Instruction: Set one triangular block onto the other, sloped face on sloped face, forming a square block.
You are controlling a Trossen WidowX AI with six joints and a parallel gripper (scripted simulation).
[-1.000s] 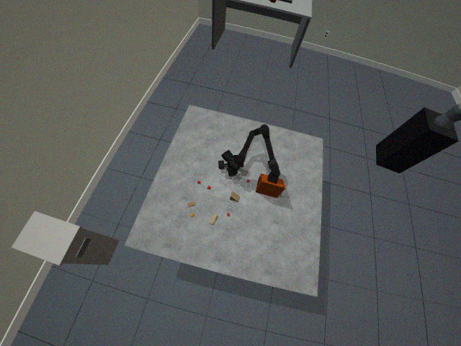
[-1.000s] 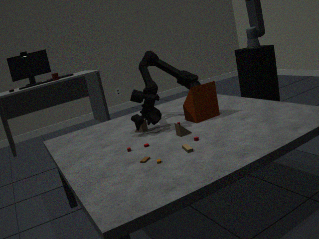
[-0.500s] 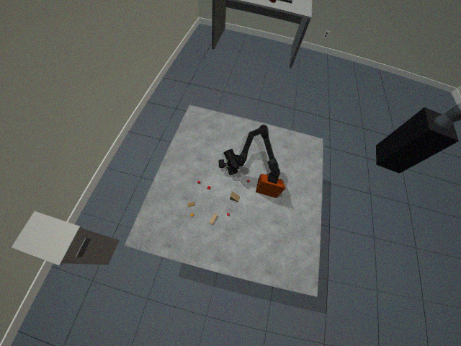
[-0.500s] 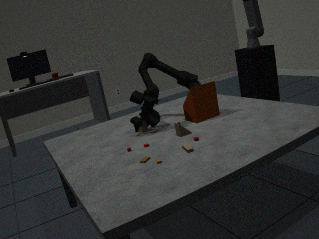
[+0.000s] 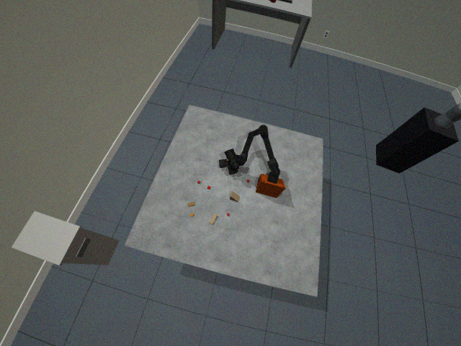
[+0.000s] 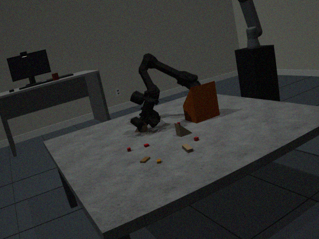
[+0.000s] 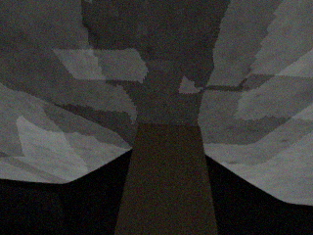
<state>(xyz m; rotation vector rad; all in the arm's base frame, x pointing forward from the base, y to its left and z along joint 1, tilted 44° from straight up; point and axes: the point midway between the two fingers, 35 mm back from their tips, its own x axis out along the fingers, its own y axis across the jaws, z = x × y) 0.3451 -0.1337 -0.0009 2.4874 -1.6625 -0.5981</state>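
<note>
Right now the triangular block is 1 cm to the left of my gripper tip, 1 cm behind it and 1 cm above it. Round my gripper tip: small orange cube: 50 cm to the left, 10 cm ahead, 1 cm below; brown plank: 43 cm to the left, 14 cm ahead, 1 cm below; tan plank: 47 cm to the left, 5 cm behind.
</note>
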